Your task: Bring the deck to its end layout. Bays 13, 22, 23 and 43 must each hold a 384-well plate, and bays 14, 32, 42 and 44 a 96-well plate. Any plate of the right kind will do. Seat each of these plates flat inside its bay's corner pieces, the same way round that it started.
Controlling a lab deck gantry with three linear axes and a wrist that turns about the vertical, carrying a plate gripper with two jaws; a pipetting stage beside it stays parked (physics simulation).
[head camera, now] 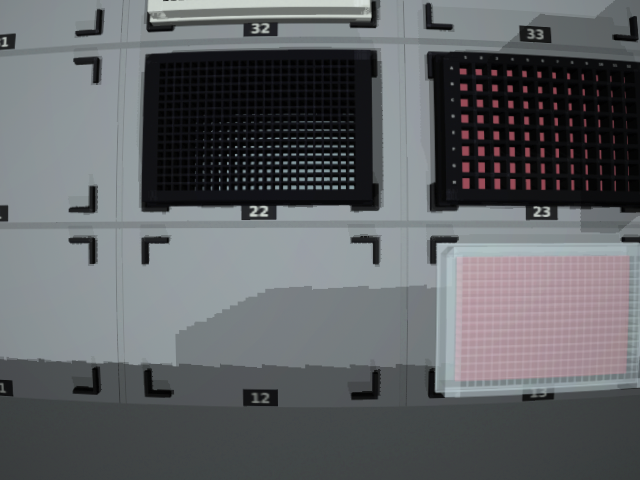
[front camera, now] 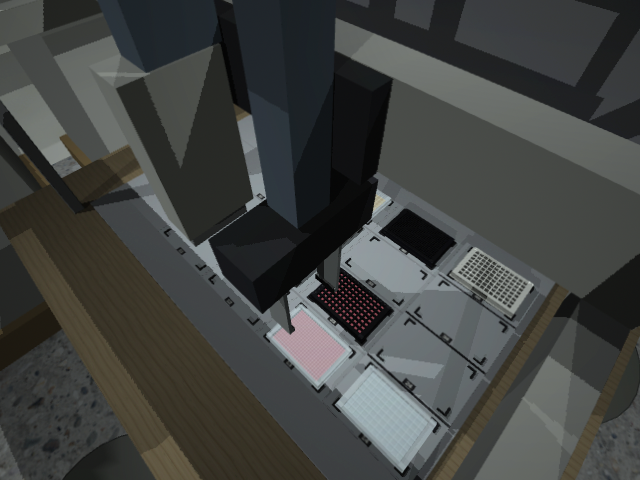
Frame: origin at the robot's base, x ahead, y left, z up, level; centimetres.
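Where they show: gripper, fingertip midpoint: (front camera: 305, 302); robot's base, link origin: (front camera: 165, 233).
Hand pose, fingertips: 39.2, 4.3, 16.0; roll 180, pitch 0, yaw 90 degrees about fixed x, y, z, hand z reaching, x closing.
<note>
Each offset is from my fingertips to the top centre of the thing, as dx, dy, dz. "spot": to the spot under its first point.
My gripper (front camera: 312, 308) is open and empty, its jaws above the pink and red-welled plates. The pink 384-well plate {+0.0, +0.0, -14.5} (front camera: 310, 346) (head camera: 540, 317) is in bay 13, slightly turned in the head view and overlapping the bay label; I cannot tell if it lies fully flat. A black 96-well plate with red wells {+0.0, +10.7, -14.5} (front camera: 356, 304) (head camera: 542, 126) sits in bay 23. A black 384-well plate {-16.4, +10.7, -14.5} (head camera: 258, 129) sits in bay 22. A clear plate with a coarse grid {+16.4, +0.0, -13.1} (front camera: 387, 413) is in bay 14. A black plate {+0.0, +32.1, -14.5} (front camera: 418, 235) is in bay 43, a white 96-well plate {+16.4, +32.1, -13.1} (front camera: 493, 279) in bay 44.
A white plate {spot: -16.4, +17.3, -15.3} (head camera: 258, 14) shows its front edge at bay 32. Part of a yellowish plate {-16.4, +32.1, -14.5} (front camera: 381, 202) shows behind the gripper body. The parked pipetting stage (front camera: 191, 149) stands left of the gripper column. A wooden rail {spot: +25.8, +19.5, -16.0} (front camera: 504, 369) edges the deck, and a grey wall (front camera: 491, 175) stands behind.
</note>
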